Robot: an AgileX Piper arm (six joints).
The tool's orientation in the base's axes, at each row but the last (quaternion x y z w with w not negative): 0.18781, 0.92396, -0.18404, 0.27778; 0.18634, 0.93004, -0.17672, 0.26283; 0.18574, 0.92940, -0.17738, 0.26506; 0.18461, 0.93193, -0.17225, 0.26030; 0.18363, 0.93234, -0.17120, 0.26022; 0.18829, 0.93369, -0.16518, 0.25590; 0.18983, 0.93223, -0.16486, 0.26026; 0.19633, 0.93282, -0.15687, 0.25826; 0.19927, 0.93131, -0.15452, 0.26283; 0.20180, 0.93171, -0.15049, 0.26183; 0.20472, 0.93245, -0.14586, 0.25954
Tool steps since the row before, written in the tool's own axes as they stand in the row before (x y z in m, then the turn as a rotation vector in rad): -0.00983, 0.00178, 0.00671, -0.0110, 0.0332, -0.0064; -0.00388, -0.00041, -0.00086, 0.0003, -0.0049, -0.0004; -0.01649, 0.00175, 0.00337, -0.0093, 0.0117, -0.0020; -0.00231, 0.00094, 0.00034, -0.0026, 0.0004, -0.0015; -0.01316, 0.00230, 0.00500, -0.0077, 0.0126, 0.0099; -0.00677, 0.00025, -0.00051, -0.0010, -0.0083, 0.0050; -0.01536, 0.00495, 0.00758, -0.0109, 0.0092, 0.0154; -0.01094, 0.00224, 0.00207, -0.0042, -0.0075, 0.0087; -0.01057, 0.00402, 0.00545, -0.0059, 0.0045, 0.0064; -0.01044, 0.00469, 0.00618, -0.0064, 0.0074, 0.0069; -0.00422, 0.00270, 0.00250, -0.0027, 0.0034, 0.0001
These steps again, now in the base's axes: 0.01140, -0.00385, 0.00009, 0.0206, 0.0288, 0.0036; 0.00253, -0.00097, 0.00293, -0.0026, -0.0040, 0.0013; 0.01524, -0.00407, 0.00612, 0.0116, 0.0087, 0.0041; 0.00239, 0.00009, 0.00078, 0.0016, 0.0003, 0.0025; 0.01359, -0.00340, 0.00267, 0.0158, 0.0050, -0.0066; 0.00530, -0.00138, 0.00402, -0.0007, -0.0095, -0.0018; 0.01755, -0.00287, 0.00124, 0.0192, -0.0011, -0.0084; 0.01051, -0.00198, 0.00382, 0.0036, -0.0112, -0.0034; 0.01242, -0.00170, 0.00065, 0.0094, -0.0003, -0.0028; 0.01293, -0.00139, -0.00014, 0.0113, 0.0019, -0.0034; 0.00559, 0.00012, -0.00021, 0.0037, 0.0021, 0.0008
